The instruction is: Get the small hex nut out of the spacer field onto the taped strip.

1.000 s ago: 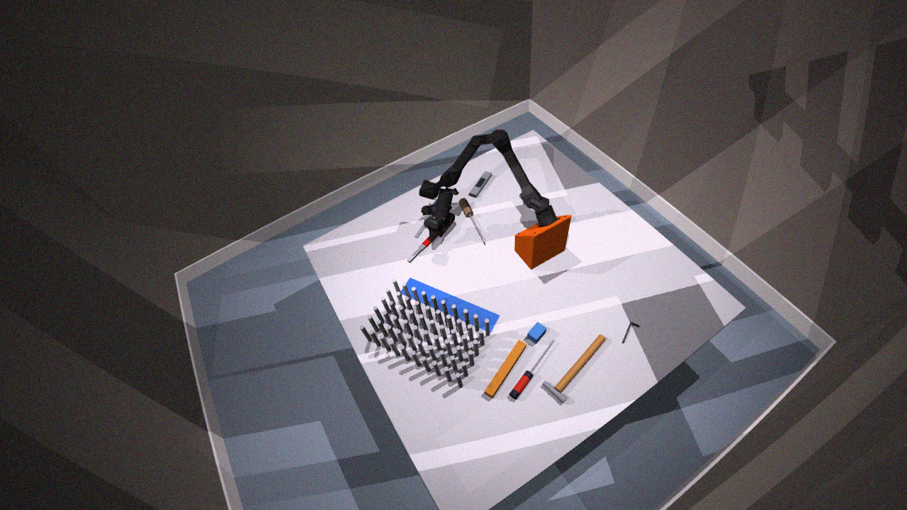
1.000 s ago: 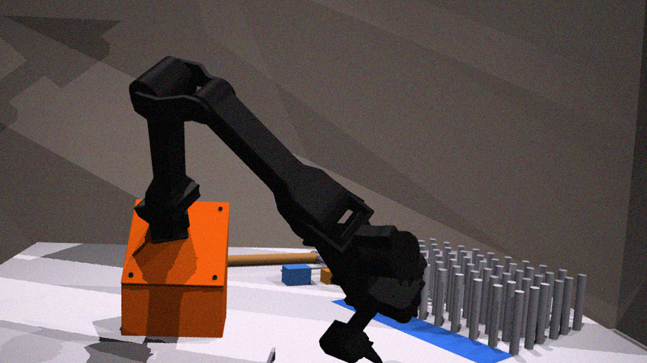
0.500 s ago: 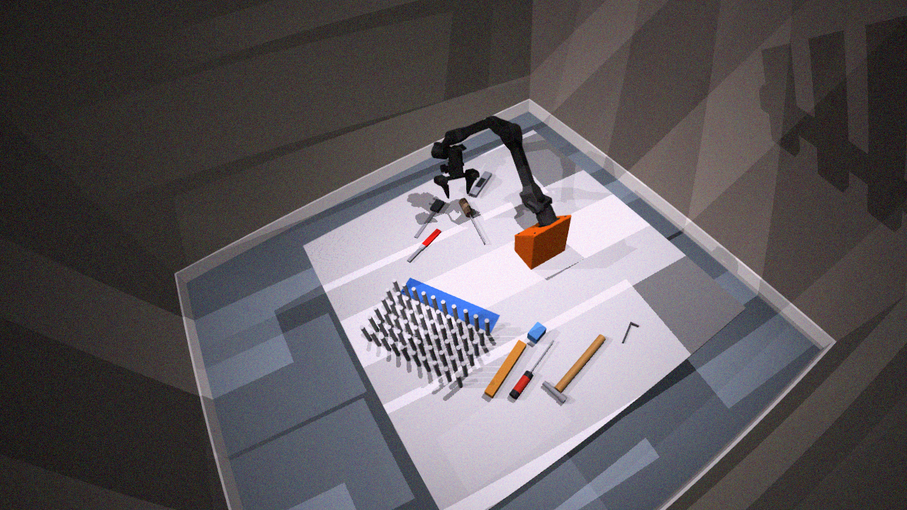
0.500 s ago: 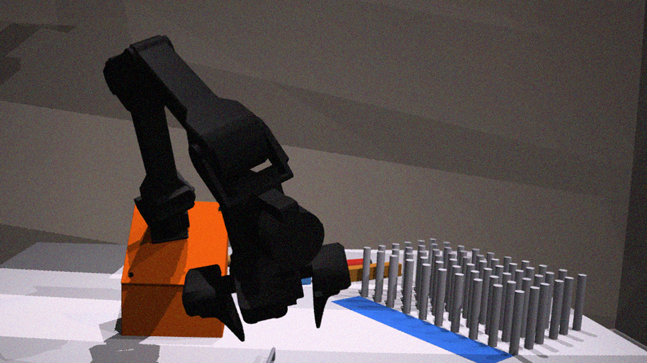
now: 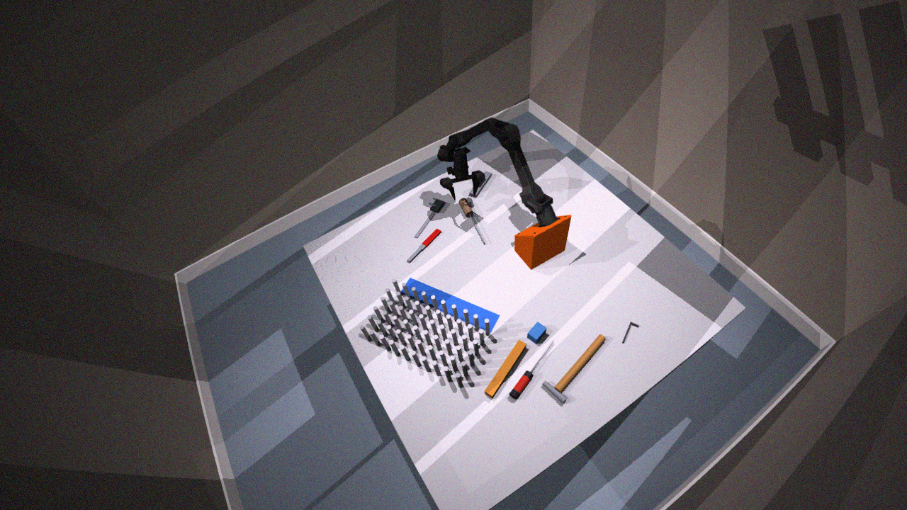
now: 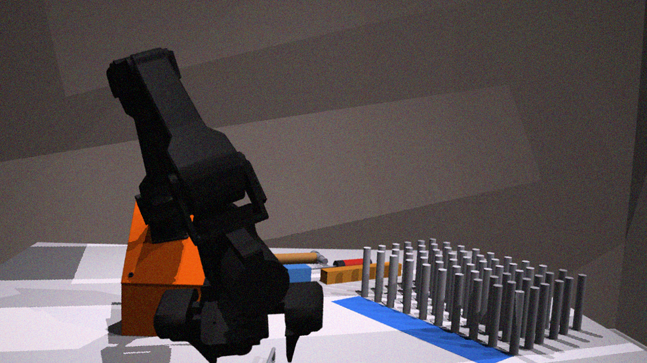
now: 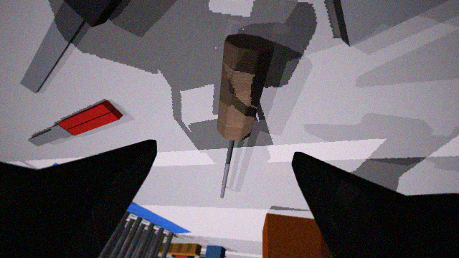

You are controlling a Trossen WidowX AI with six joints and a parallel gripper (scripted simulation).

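My gripper tip is now 36 cm short of the blue taped strip, 32 cm to the right of it and 9 cm above it. From my gripper tip the other things lie so: hex nut (53 cm ahead, 34 cm to the left, 8 cm below); grey bar (15 cm behind, 7 cm to the right, 7 cm below); blue block (20 cm ahead, 63 cm to the left, 7 cm below).
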